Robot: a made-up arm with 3 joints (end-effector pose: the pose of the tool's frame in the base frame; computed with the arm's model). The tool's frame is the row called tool.
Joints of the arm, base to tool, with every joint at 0 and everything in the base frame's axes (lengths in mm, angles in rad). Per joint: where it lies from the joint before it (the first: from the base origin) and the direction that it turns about. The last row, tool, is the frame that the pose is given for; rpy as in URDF.
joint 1: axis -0.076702 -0.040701 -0.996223 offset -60 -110 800
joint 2: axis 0 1 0 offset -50 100 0
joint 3: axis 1 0 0 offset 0 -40 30
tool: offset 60 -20 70 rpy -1.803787 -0.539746 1.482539
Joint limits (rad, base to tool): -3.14..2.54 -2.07..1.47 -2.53..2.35
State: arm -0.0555 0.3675 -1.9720
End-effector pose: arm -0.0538 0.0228 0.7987 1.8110 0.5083 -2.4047
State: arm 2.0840 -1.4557 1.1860
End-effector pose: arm -0.0269 -0.0262 0.8513 2.4126 1.6698 0.2758
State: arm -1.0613 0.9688 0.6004
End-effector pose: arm -0.0408 -0.0668 0.7944 0.0151 -0.7265 1.3229
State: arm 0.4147 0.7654 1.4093
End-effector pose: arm -0.0572 -0.1254 0.7745 -0.2643 -0.6689 -0.8358
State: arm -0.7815 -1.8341 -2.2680
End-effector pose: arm -0.1927 -0.0689 0.8665 2.9070 0.8448 0.5385
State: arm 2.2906 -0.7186 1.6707
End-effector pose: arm -0.0573 -0.0946 0.8402 2.0740 1.7863 1.3792
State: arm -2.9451 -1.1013 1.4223
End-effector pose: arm -0.0078 -0.1023 0.8548 2.6314 0.2348 0.5301
